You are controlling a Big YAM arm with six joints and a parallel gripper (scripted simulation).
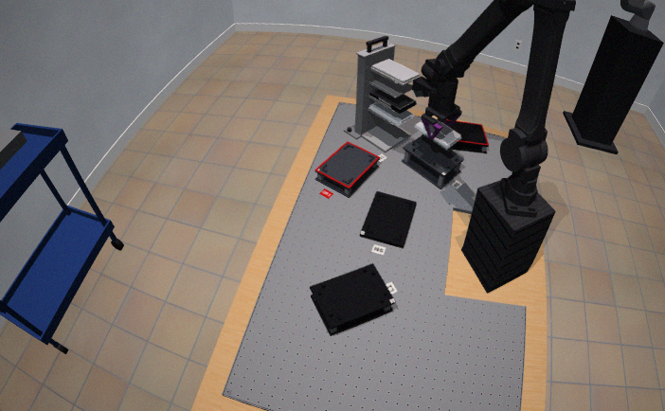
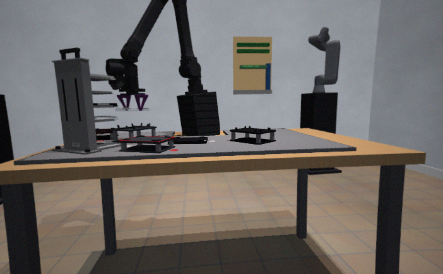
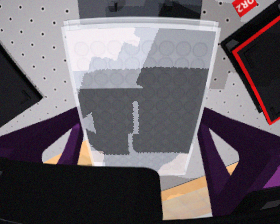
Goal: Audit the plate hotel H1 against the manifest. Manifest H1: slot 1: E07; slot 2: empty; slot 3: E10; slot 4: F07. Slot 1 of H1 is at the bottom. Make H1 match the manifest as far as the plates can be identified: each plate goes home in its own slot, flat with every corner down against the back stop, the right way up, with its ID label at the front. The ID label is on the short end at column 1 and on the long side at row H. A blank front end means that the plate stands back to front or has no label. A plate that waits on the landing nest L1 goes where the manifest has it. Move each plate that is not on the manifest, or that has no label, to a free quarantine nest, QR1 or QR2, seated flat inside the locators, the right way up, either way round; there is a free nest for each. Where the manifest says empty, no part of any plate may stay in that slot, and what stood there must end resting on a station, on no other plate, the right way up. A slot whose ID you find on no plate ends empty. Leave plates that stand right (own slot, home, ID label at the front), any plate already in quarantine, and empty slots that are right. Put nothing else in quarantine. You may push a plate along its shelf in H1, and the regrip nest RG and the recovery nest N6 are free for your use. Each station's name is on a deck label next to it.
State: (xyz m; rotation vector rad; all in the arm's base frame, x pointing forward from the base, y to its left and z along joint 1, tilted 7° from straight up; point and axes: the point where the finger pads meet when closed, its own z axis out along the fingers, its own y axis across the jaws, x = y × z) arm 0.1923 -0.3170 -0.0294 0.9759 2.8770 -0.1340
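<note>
The red-rimmed quarantine nest is 26 cm ahead of my hand, 8 cm to the left of it and 11 cm below it. The rest, counted from my hand: RG label (8 cm behind, 7 cm to the left, 15 cm below); dark plate (15 cm ahead, 11 cm to the right, 2 cm above); regrip nest (9 cm below).
</note>
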